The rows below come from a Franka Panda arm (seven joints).
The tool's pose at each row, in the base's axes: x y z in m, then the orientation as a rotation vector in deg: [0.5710, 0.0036, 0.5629, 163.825, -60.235, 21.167]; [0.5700, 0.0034, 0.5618, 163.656, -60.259, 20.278]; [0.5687, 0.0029, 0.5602, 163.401, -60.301, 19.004]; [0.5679, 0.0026, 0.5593, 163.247, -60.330, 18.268]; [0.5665, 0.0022, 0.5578, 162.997, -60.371, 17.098]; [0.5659, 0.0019, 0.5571, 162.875, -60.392, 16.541]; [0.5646, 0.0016, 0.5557, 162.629, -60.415, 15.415]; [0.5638, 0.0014, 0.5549, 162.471, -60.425, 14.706]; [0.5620, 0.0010, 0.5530, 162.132, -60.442, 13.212]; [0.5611, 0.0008, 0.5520, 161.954, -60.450, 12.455]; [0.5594, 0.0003, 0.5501, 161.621, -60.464, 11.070]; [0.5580, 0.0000, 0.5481, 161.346, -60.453, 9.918]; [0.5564, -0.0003, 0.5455, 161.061, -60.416, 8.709]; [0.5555, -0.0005, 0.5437, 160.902, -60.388, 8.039]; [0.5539, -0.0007, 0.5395, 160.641, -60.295, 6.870]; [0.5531, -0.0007, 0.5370, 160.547, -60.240, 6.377]
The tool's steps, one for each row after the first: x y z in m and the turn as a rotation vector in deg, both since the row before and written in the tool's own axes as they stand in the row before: [-0.0009, 0.0008, 0.0009, -0.436, -0.442, 0.001]; [-0.0010, 0.0012, 0.0014, -0.628, -0.635, 0.009]; [-0.0006, 0.0007, 0.0008, -0.364, -0.368, 0.010]; [-0.0011, 0.0012, 0.0013, -0.580, -0.586, 0.014]; [-0.0004, 0.0006, 0.0006, -0.276, -0.280, 0.008]; [-0.0011, 0.0010, 0.0012, -0.559, -0.566, 0.005]; [-0.0006, 0.0006, 0.0007, -0.353, -0.357, 0.001]; [-0.0015, 0.0014, 0.0017, -0.743, -0.756, 0.001]; [-0.0007, 0.0007, 0.0009, -0.378, -0.384, 0.002]; [-0.0013, 0.0014, 0.0018, -0.692, -0.705, 0.004]; [-0.0012, 0.0010, 0.0019, -0.574, -0.589, -0.011]; [-0.0014, 0.0011, 0.0025, -0.600, -0.621, -0.028]; [-0.0008, 0.0006, 0.0018, -0.333, -0.345, -0.020]; [-0.0016, 0.0008, 0.0041, -0.574, -0.604, -0.065]; [-0.0009, 0.0003, 0.0024, -0.230, -0.259, -0.041]
